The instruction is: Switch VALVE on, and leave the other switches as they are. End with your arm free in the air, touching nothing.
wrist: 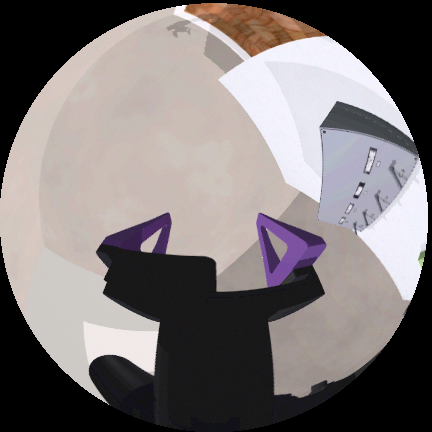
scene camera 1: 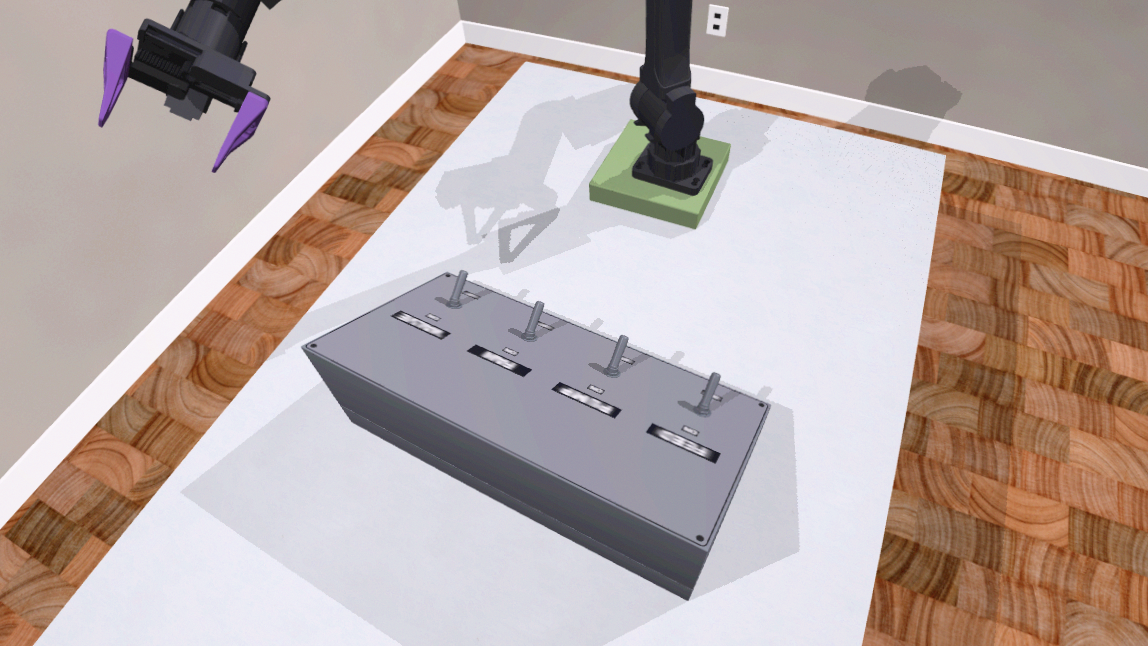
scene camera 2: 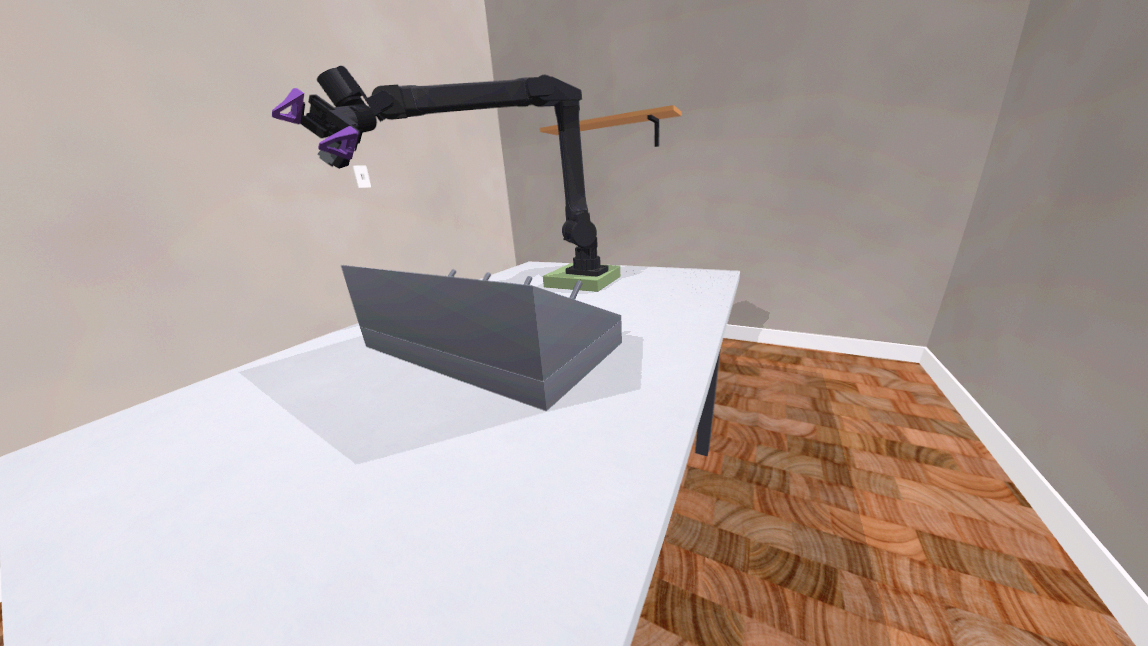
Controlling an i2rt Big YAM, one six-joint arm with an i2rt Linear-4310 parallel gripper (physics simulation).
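Pixels of known places: gripper, between the fingertips: (wrist: 213, 217) (scene camera 1: 158, 147) (scene camera 2: 296, 130); arm's base, origin of its link: (scene camera 1: 672, 171) (scene camera 2: 587, 272).
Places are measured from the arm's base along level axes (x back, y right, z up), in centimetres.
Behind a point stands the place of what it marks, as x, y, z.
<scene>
A grey switch box (scene camera 1: 497, 417) {-59.2, -2.7, 12.9} (scene camera 2: 449, 337) {-63.0, -9.1, 4.3} (wrist: 340, 170) {-57.4, 9.8, 12.2} stands on the white table, its sloped face towards the arm's base. Several metal toggle levers stand in a row along that face; the leftmost lever (scene camera 1: 459, 287) {-42.4, 14.3, 7.8} and the rightmost lever (scene camera 1: 710, 392) {-43.6, -21.5, 7.9} in scene camera 1 tilt alike, as do those between. The black name labels are blurred, so I cannot tell which switch is VALVE. My gripper (scene camera 1: 158, 147) {-60.3, 28.2, 40.1} (scene camera 2: 297, 128) {-60.3, 28.2, 40.1} (wrist: 213, 217) {-60.3, 28.2, 40.1} is open and empty, its purple fingers wide apart. It hangs high in the air, well away from the box and levers, touching nothing.
The arm's base stands on a green block (scene camera 1: 602, 192) {-8.6, 9.2, -1.2} (scene camera 2: 565, 282) {-8.4, 3.3, -1.6} on the table (scene camera 1: 842, 321) {-16.8, -34.0, -3.8} (scene camera 2: 321, 522) {-88.9, -17.7, -3.8}, beyond the box. A wooden shelf (scene camera 2: 626, 118) is on the wall behind the arm. Another wall runs along the left side of the table.
</scene>
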